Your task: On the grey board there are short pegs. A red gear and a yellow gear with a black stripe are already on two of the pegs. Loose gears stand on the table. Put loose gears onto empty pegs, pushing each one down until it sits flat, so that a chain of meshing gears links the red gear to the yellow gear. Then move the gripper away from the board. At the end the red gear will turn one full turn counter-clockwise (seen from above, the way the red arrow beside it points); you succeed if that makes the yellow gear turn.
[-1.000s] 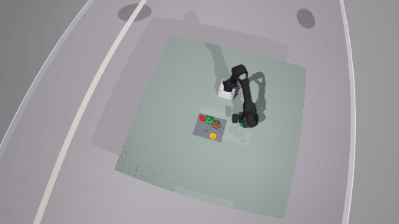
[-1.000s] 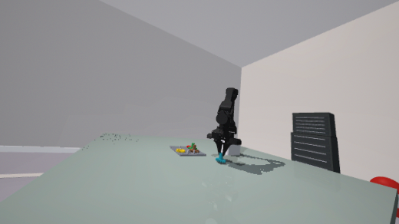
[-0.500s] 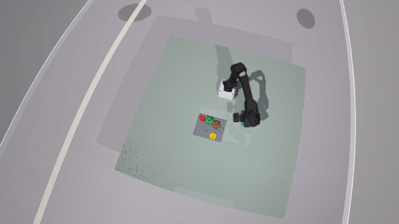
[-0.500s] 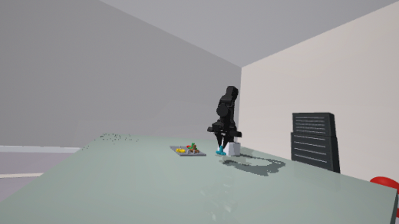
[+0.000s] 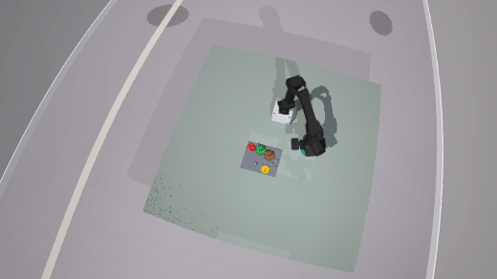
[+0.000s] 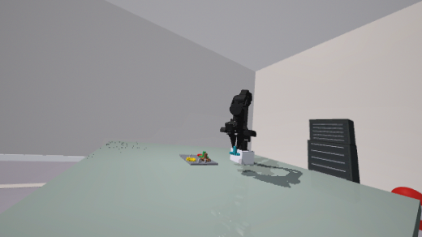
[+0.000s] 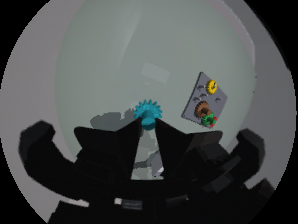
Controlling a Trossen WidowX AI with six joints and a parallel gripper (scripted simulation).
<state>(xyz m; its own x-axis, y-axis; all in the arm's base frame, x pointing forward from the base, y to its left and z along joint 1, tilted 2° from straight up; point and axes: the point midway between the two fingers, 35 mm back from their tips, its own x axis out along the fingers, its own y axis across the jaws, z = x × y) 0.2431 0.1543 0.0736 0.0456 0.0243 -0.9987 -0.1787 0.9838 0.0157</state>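
Right now the yellow gear is 13 cm ahead of my gripper tip, 21 cm to the right of it and 10 cm below it. From my gripper tip the other things lie so: brown gear (3 cm ahead, 20 cm to the right, 9 cm below); then green gear (1 cm ahead, 26 cm to the right, 9 cm below); then teal gear (1 cm below).
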